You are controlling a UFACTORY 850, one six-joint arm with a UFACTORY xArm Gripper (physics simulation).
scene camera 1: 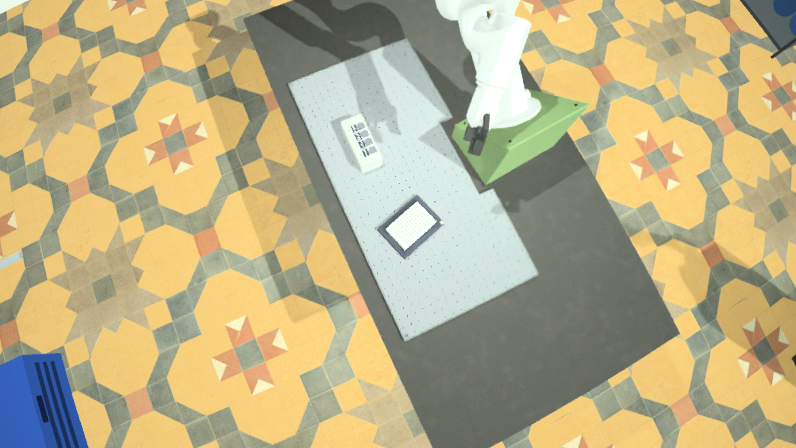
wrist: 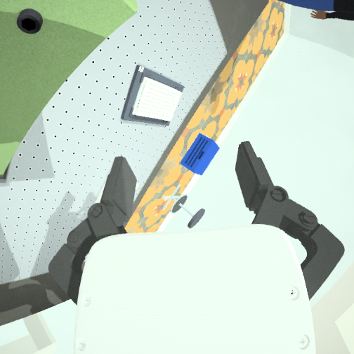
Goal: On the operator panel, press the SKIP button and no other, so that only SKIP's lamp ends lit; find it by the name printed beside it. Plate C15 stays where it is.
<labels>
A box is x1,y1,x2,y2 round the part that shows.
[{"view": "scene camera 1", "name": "my gripper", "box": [463,80,506,155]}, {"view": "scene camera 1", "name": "white plate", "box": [386,202,435,249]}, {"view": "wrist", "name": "my gripper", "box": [48,140,343,353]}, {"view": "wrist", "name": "white plate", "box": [132,77,180,120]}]
</labels>
